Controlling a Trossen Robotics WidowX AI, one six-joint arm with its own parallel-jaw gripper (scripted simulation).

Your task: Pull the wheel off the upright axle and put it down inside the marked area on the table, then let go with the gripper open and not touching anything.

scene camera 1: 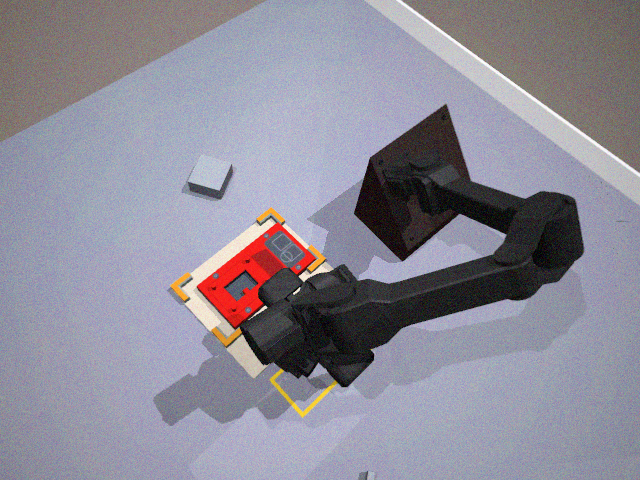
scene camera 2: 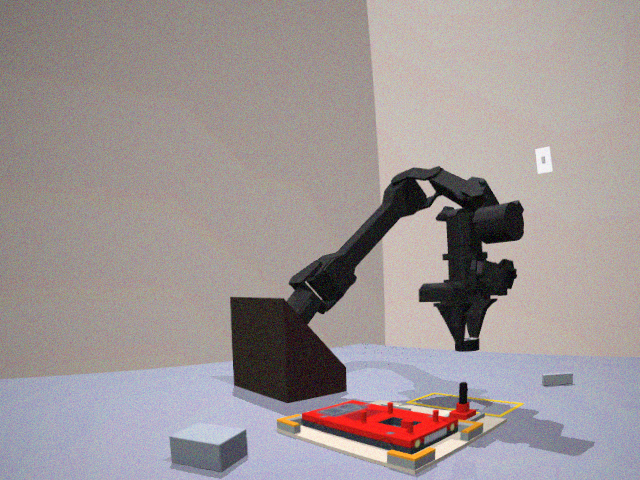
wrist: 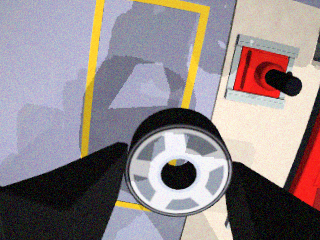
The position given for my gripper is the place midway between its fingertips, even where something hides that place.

Scene:
My gripper [scene camera 2: 467,344] holds a wheel [wrist: 184,190].

